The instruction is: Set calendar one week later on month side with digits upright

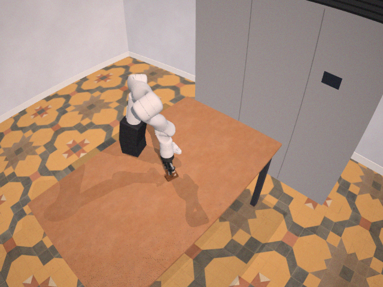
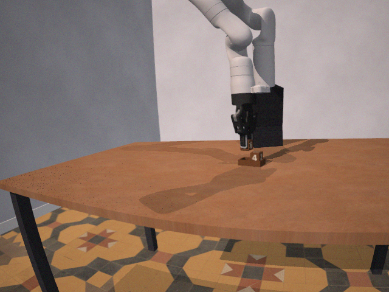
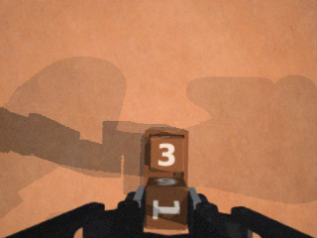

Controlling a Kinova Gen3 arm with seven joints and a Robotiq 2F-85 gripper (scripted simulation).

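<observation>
Right now the brown tray is 20 mm to the left of my hand and 60 mm below it.
</observation>
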